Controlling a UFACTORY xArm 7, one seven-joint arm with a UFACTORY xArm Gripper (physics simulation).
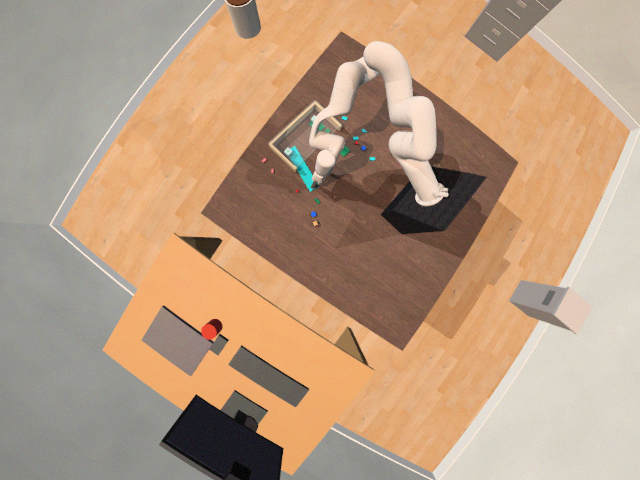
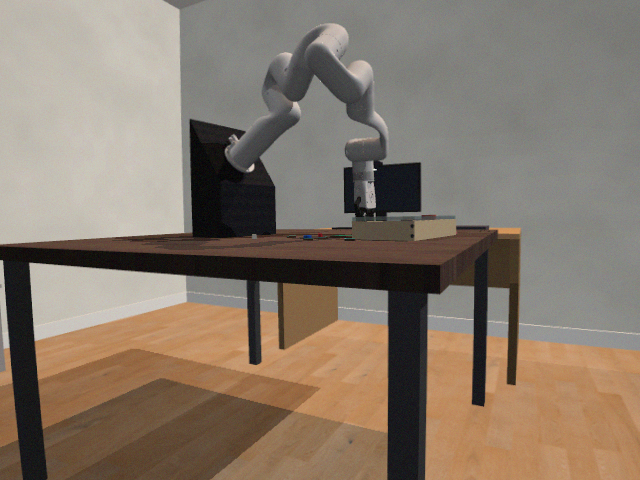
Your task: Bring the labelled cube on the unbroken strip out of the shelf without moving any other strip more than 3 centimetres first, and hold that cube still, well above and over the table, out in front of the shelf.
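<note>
The shelf point(image 1: 281, 157) point(image 2: 383, 229) is a low wooden frame with a see-through top. A cyan strip point(image 1: 302, 168) runs from inside it out past its open front. A pale cube point(image 1: 287, 151) sits by the strip's inner end. A second pale cube point(image 1: 313, 118) sits at the far side near green strip parts, with another green piece point(image 1: 344, 151) outside; the arm hides what lies between. Labels are too small to read. My gripper point(image 1: 314, 186) point(image 2: 364, 213) is open, pointing down at the cyan strip's outer end, low over the table; its fingertips are partly hidden.
Small loose pieces lie on the table point(image 1: 289, 237) point(image 2: 232, 258): blue ones point(image 1: 363, 148) point(image 1: 313, 213), a green one point(image 1: 317, 200), an orange one point(image 1: 315, 223), pink ones point(image 1: 272, 171) and several cyan bits point(image 1: 372, 158). The black robot base point(image 1: 413, 219) point(image 2: 248, 209) stands to the side.
</note>
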